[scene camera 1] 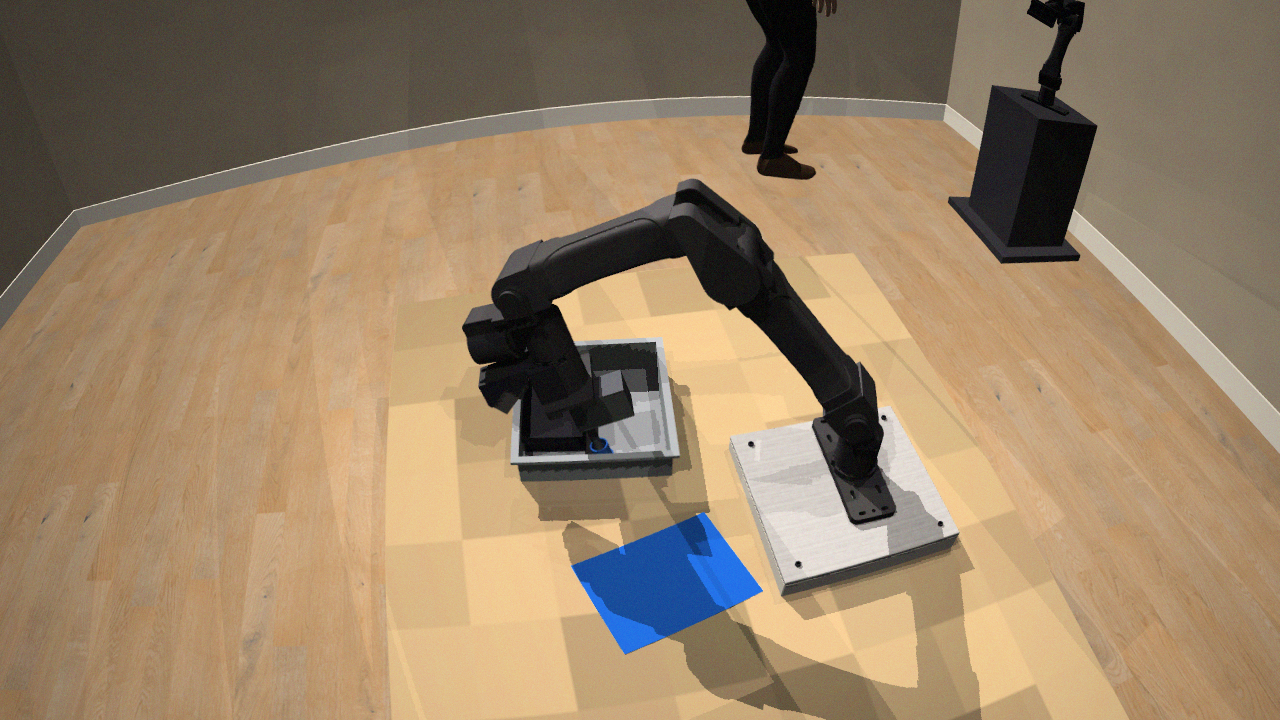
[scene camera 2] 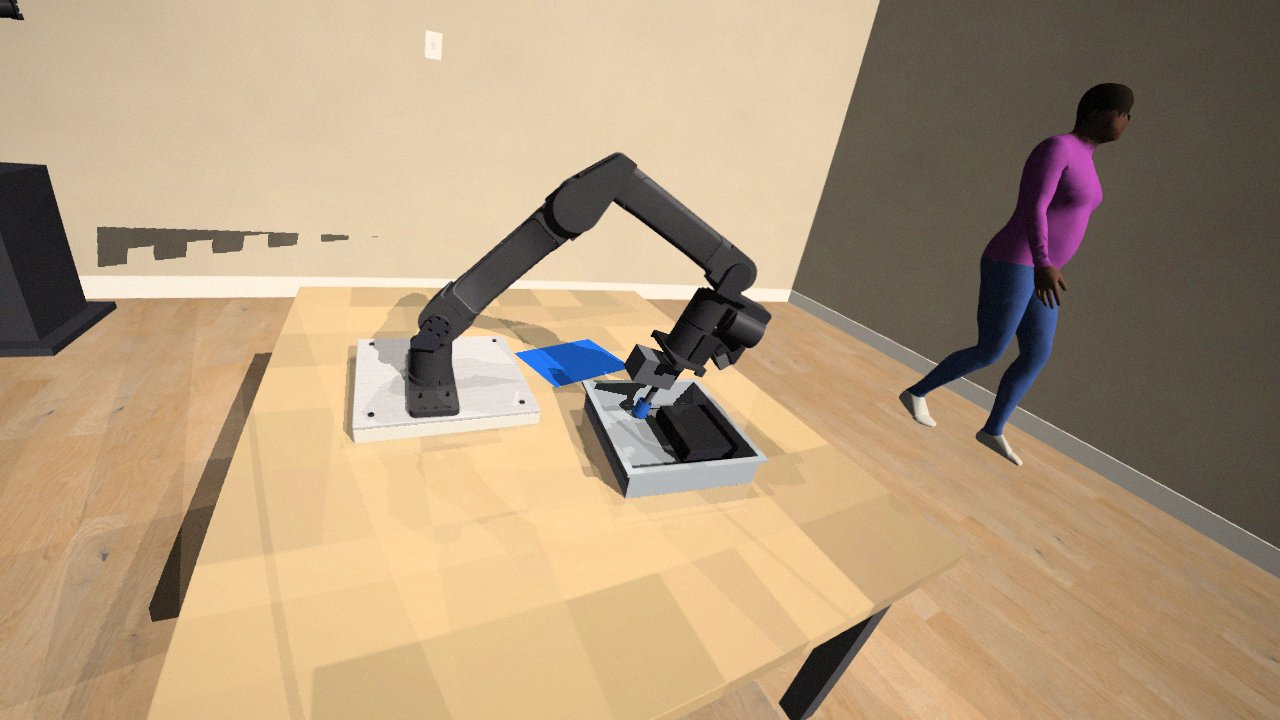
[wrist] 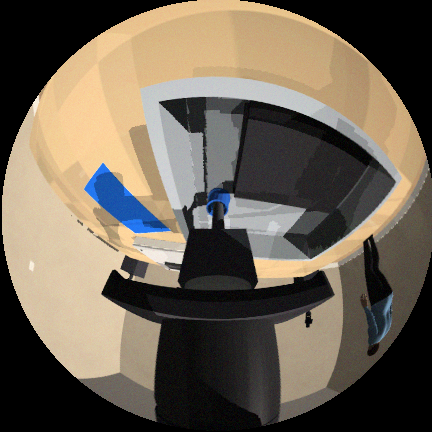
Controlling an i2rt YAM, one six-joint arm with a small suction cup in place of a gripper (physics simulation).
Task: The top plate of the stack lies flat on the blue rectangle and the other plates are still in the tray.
Observation:
My suction cup (scene camera 1: 592, 402) is stuck to a grey tray (scene camera 1: 644, 445). I also see a blue rectangle (scene camera 1: 651, 588).
The grey tray is seen too in scene camera 2 (scene camera 2: 644, 463) and in the wrist view (wrist: 194, 124). My suction cup also shows in scene camera 2 (scene camera 2: 640, 410) and in the wrist view (wrist: 216, 194). The blue rectangle also shows in the wrist view (wrist: 103, 186).

